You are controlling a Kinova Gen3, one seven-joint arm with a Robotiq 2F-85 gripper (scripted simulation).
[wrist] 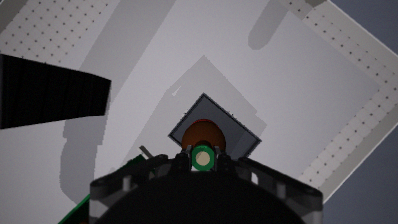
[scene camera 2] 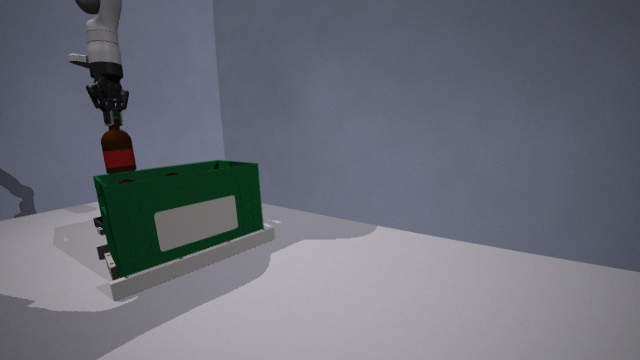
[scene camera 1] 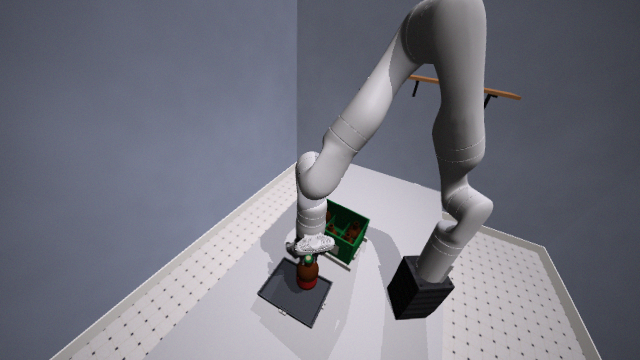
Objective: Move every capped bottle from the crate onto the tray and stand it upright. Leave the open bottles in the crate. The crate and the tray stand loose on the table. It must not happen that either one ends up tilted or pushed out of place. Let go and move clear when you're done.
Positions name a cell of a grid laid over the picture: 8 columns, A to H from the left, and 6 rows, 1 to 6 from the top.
Labels:
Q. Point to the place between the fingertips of my gripper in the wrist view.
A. E5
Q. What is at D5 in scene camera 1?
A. A dark grey tray.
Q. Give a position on a pale base strip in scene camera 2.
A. At B5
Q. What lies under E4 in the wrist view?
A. A brown bottle.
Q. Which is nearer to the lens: the brown bottle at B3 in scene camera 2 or the green crate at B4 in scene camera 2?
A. The green crate.

